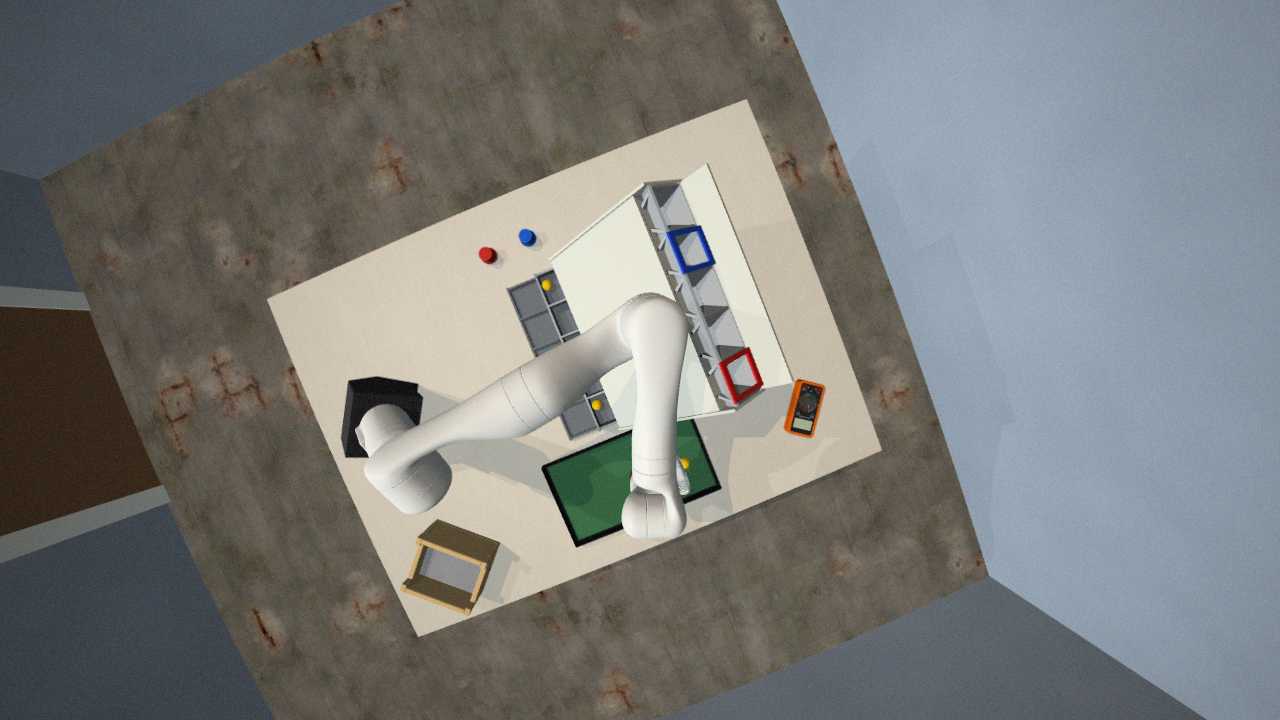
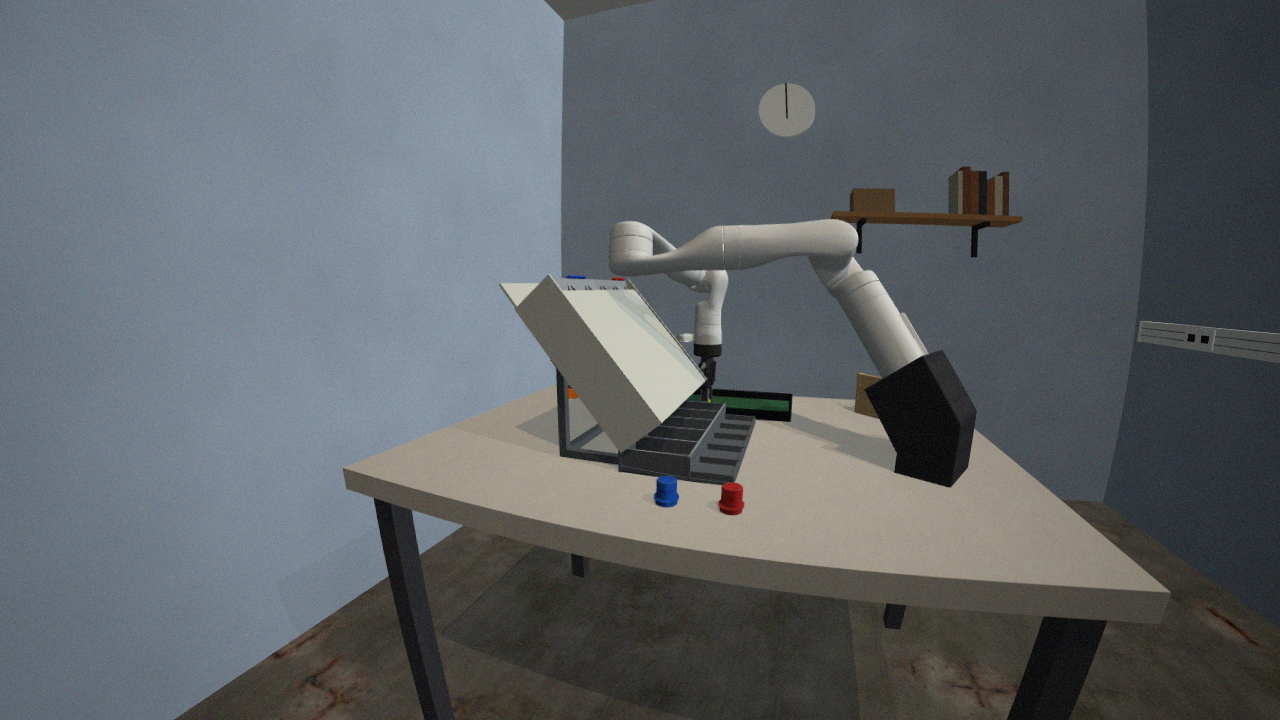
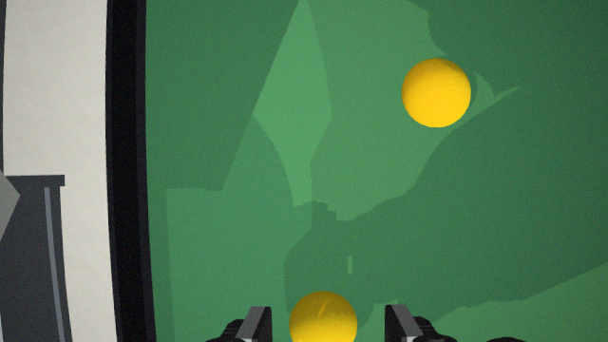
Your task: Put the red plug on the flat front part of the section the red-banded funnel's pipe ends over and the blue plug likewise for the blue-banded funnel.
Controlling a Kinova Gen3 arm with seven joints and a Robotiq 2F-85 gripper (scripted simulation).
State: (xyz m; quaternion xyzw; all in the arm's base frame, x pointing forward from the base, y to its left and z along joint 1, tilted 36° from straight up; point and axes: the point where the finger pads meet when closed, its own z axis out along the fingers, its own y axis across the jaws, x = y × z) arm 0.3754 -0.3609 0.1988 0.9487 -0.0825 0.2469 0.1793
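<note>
Now: the green marble tray 5 cm behind my hand, 3 cm below it and 1 cm to the right of it. Also, from my hand: orange multimeter 38 cm ahead, 14 cm to the right, 2 cm below; white sloped cover 27 cm to the left, 17 cm above, 16 cm ahead; wooden frame 51 cm behind, 9 cm to the left, 1 cm above.
</note>
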